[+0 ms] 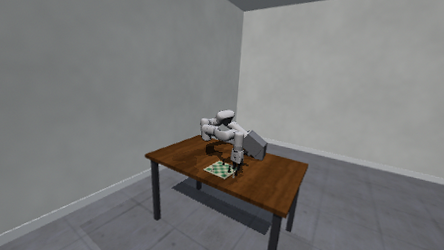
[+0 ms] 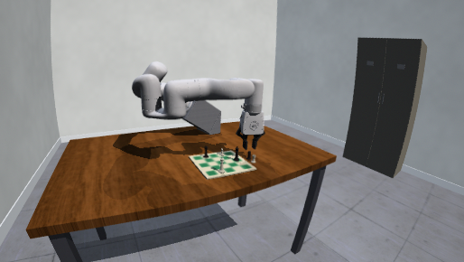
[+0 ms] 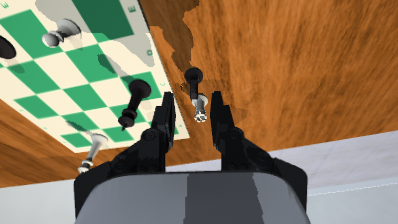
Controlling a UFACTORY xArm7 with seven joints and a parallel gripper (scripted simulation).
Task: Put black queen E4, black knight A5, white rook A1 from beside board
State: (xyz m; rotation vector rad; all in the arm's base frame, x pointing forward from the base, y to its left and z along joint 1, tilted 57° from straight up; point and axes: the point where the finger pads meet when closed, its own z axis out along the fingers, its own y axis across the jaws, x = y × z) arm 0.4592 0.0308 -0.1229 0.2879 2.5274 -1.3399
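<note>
The black knight lies 5 cm below my hand. The rest, counted from my hand: white rook 4 cm ahead, 5 cm below; cream board 1 cm behind, 14 cm to the right, 7 cm below; black queen 1 cm behind, 6 cm to the right, 3 cm below.
</note>
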